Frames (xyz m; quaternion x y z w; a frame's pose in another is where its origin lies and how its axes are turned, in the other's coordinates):
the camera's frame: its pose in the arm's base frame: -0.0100 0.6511 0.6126 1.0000 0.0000 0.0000 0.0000
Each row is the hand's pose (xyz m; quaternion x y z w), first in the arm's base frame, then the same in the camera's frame.
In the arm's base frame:
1: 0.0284 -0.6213 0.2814 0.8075 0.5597 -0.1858 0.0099
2: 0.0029 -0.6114 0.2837 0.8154 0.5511 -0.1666 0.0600
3: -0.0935 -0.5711 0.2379 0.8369 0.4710 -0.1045 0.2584
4: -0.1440 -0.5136 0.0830 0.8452 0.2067 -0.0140 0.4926
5: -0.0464 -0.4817 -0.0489 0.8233 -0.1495 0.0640 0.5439
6: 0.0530 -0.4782 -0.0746 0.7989 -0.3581 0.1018 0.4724
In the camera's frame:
1: 0.0384 1.2724 0.3312 -0.0099 -0.1858 -0.5597 0.8075
2: 0.0129 1.2625 0.3289 -0.0600 -0.1666 -0.5511 0.8154
3: -0.0835 1.2222 0.3747 -0.2584 -0.1045 -0.4710 0.8369
4: -0.1340 1.1647 0.5296 -0.4926 -0.0140 -0.2067 0.8452
5: -0.0364 1.1328 0.6615 -0.5439 0.0640 0.1495 0.8233
6: 0.0630 1.1293 0.6872 -0.4724 0.1018 0.3581 0.7989

